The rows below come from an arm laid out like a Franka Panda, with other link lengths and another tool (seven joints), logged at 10 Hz.
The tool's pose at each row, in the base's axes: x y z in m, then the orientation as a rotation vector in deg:
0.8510, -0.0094, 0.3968, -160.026, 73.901, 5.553
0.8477, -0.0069, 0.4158, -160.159, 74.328, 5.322
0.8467, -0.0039, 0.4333, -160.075, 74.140, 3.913
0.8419, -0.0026, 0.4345, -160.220, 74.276, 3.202
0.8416, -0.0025, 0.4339, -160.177, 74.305, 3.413
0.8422, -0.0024, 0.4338, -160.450, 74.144, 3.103
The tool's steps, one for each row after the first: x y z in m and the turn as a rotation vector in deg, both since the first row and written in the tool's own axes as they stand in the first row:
-0.0056, 0.0003, -0.0186, -0.192, 0.268, 0.219
-0.0100, -0.0014, -0.0358, 0.360, 1.013, 0.097
-0.0142, 0.0013, -0.0367, 0.398, 1.507, 0.128
-0.0144, 0.0015, -0.0361, 0.362, 1.374, 0.160
-0.0141, 0.0010, -0.0360, 0.282, 1.629, -0.010

